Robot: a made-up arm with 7 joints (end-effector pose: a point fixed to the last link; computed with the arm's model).
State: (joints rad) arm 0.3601 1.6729 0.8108 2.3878 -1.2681 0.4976 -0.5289
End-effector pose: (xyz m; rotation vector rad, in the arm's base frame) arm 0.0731 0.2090 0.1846 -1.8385 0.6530 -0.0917
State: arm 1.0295 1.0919 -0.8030 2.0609 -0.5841 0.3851 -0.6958
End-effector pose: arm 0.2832 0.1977 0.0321 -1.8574 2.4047 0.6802
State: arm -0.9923 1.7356 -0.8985 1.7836 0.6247 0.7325 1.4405
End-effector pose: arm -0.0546 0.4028 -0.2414 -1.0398 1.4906 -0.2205
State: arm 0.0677 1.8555 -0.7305 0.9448 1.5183 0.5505 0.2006
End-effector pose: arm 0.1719 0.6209 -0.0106 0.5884 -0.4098 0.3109
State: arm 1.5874 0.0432 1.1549 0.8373 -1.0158 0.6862 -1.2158
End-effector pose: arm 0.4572 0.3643 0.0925 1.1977 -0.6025 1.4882
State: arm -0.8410 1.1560 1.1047 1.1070 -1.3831 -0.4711 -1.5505
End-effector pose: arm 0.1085 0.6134 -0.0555 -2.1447 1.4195 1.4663
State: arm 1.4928 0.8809 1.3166 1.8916 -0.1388 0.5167 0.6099
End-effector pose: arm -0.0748 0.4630 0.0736 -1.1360 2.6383 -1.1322
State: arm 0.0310 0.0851 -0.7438 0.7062 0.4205 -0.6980 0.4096
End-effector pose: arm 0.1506 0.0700 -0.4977 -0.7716 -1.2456 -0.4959
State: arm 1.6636 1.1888 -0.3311 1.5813 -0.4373 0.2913 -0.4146
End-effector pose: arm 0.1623 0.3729 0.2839 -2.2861 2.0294 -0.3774
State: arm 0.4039 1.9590 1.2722 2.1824 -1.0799 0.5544 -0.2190
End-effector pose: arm -0.0351 0.1751 0.2555 -1.9688 0.5799 -0.4457
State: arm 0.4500 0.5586 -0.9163 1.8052 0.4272 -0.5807 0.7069
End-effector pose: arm 0.2795 0.0793 -0.1934 -1.1770 -1.8750 -1.5577
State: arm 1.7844 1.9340 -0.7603 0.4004 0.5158 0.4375 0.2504
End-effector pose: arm -0.1345 0.6825 0.0526 1.0231 -1.0958 1.2068
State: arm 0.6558 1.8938 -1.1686 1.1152 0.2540 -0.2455 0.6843
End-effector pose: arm 0.1362 0.6079 -0.0138 0.5520 -0.1874 -1.0804
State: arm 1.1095 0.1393 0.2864 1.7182 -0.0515 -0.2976 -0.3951
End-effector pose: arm 0.3194 0.2631 0.1411 -0.4505 2.9264 -0.8704
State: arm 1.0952 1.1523 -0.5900 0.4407 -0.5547 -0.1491 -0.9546
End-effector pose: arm 0.2934 0.6126 -0.0383 2.3485 -1.1381 -0.3245
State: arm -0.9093 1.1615 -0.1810 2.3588 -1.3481 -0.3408 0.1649
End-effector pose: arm 0.0703 0.2087 -0.1941 0.2454 -1.2454 -2.6530
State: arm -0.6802 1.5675 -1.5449 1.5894 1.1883 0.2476 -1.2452
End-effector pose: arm -0.1728 0.4238 -0.2252 1.0415 0.5224 -0.8704
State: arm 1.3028 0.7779 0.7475 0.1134 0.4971 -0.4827 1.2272
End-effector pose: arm 0.3756 0.5599 -0.0788 -0.2193 -2.6078 0.1526
